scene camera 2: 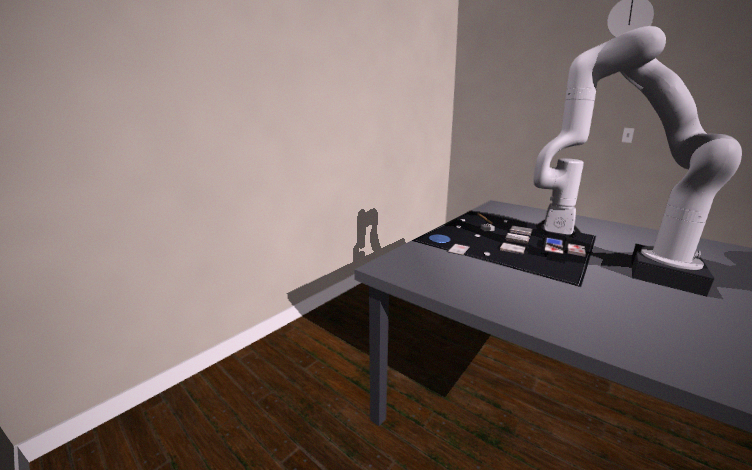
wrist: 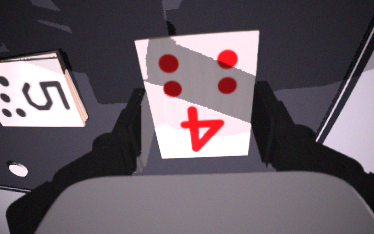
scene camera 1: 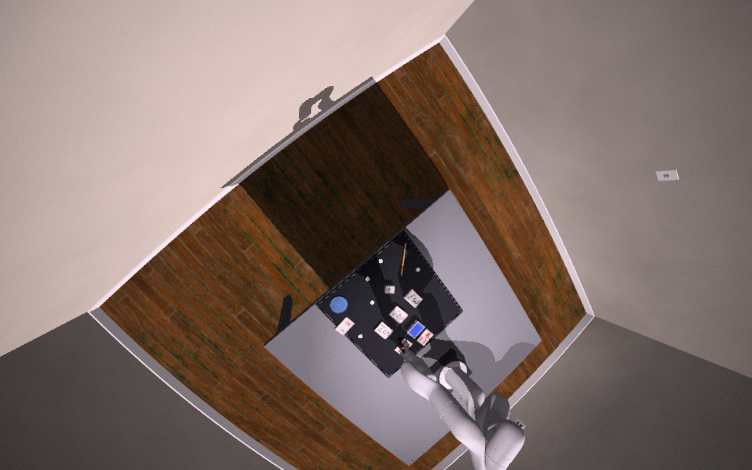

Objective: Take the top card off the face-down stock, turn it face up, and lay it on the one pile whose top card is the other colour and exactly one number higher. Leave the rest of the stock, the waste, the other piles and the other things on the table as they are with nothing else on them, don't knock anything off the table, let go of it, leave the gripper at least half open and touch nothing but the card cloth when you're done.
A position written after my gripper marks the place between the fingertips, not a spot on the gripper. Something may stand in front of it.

Observation:
I see my gripper point(scene camera 2: 553, 248) and a black card cloth point(wrist: 304, 58).
My gripper also shows in the wrist view point(wrist: 201, 104).

